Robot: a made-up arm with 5 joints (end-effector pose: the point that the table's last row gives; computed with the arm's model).
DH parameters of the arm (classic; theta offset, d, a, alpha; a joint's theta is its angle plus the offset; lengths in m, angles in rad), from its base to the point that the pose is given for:
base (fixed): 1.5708 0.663 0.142 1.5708
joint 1: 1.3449 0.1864 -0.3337 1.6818
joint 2: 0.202 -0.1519 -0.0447 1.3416
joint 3: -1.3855 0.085 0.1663 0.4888
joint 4: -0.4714 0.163 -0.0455 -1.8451
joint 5: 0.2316 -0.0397 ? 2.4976
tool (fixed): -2.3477 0.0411 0 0
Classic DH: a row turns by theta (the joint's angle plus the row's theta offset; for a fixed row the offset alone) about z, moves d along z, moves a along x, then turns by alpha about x.
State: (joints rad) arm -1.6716 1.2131 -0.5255 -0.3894 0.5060
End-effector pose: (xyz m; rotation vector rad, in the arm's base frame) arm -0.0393 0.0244 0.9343 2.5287 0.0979 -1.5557
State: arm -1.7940 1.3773 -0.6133 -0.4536 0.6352
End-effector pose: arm -0.0074 0.0717 0.9127 2.5513 0.0832 -1.4081
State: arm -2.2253 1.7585 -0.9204 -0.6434 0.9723
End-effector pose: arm 0.0933 0.1571 0.8532 2.2232 0.1420 -0.9026
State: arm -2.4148 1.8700 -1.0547 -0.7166 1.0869
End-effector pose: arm 0.1301 0.1798 0.8387 1.9453 0.1821 -0.7610
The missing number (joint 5, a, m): 0.1053
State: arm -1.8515 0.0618 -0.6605 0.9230 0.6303
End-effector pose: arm -0.0376 -0.1722 1.1826 0.9841 -0.0298 -1.5548
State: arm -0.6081 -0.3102 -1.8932 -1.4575 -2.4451
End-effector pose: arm -0.1380 -0.3448 0.3389 -0.0821 -0.4510 1.1274
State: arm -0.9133 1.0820 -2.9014 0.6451 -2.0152
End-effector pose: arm 0.1887 0.1142 0.5794 -0.3100 1.5489 -0.3744
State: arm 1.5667 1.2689 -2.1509 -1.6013 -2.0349
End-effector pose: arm -0.0390 0.1540 0.6686 2.0768 0.5481 -0.1406
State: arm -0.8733 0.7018 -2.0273 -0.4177 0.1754
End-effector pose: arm -0.0179 -0.1124 0.4693 -2.0174 -0.9217 -0.7852
